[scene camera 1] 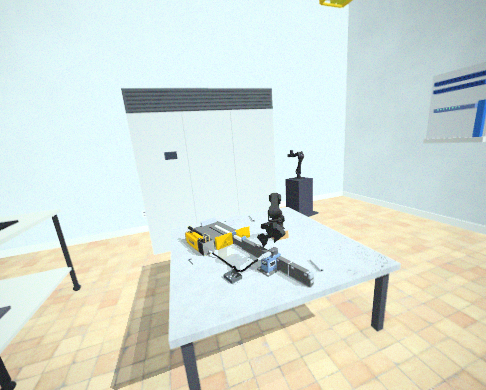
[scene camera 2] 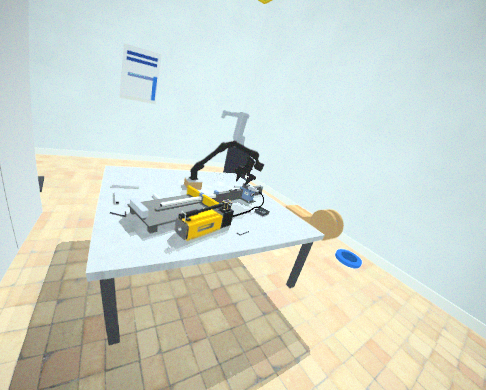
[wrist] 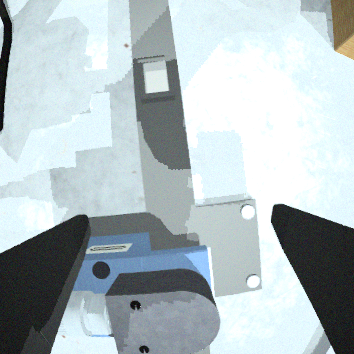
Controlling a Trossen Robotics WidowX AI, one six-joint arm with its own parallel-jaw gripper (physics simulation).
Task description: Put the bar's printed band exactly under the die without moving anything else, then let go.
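Frame: origin at the arm's base, x ahead, y left, z up, level; metres.
Seen in the pictures: gripper, fingertip midpoint: (scene camera 1: 268, 244) (scene camera 2: 240, 183) (wrist: 180, 219); arm's base, link origin: (scene camera 2: 193, 178).
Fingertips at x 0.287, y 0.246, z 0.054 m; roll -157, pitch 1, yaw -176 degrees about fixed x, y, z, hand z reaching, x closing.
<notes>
Offsets run from my fingertips to a thing's middle. "spot": to the spot under its first point. Level surfaces: height alone.
My gripper (scene camera 1: 269, 241) (scene camera 2: 245, 180) (wrist: 180, 219) is open and empty, its fingers above the long grey bar (scene camera 1: 296, 271) (scene camera 2: 229, 196) (wrist: 167, 195), one on each side in the wrist view. The bar lies along the table from the yellow machine through a blue press (scene camera 1: 269, 265) (scene camera 2: 248, 194) (wrist: 175, 257). The press, with its dark rounded head @[spot: dz -0.002, dx +0.005, dy +0.051 m] (wrist: 167, 315), is at the bottom of the wrist view. A thin pale line @[spot: dz -0.089, dx -0.001, dy +0.179 m] (scene camera 1: 288, 270) crosses the bar beyond the press; I cannot tell whether it is the printed band. The die cannot be made out.
The yellow machine @[dz -0.056, dx +0.310, dy -0.500 m] (scene camera 1: 194, 240) (scene camera 2: 205, 225) stands at the bar's other end. A cable runs to a small dark box @[spot: dz -0.120, dx +0.265, dy -0.012 m] (scene camera 1: 232, 275) (scene camera 2: 261, 211). A base plate @[dz -0.114 m] (wrist: 230, 245) with two white bolts sits beside the bar. A small pale-topped block (wrist: 156, 77) is on the bar.
</notes>
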